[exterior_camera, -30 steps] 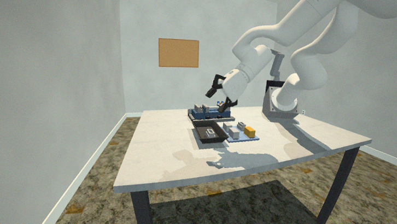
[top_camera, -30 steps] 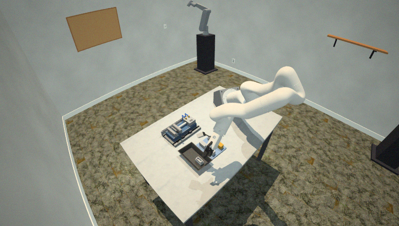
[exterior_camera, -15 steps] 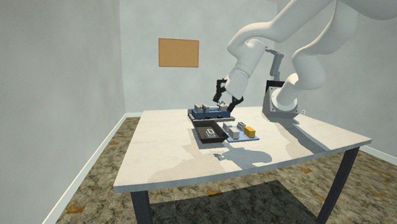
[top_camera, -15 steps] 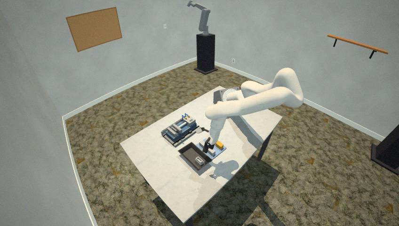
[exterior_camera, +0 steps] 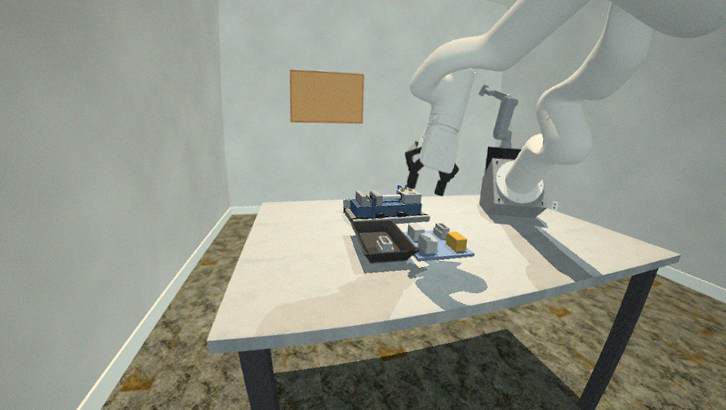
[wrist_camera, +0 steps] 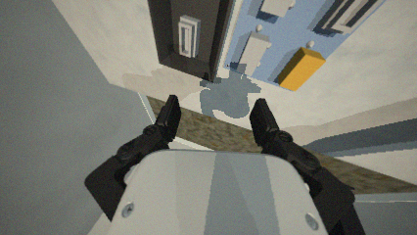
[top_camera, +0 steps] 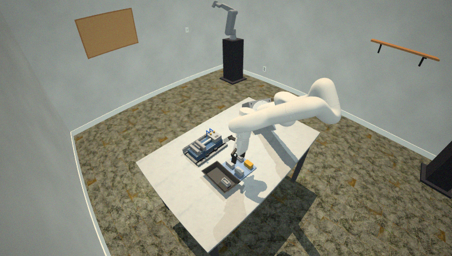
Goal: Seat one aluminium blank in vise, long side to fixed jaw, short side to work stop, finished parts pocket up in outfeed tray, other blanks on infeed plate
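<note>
Right now the brass blank is 12 cm behind my hand, 1 cm to the right of it and 16 cm below it. The rest, counted from my hand: blue vise 1 cm ahead, 34 cm to the right, 15 cm below.
</note>
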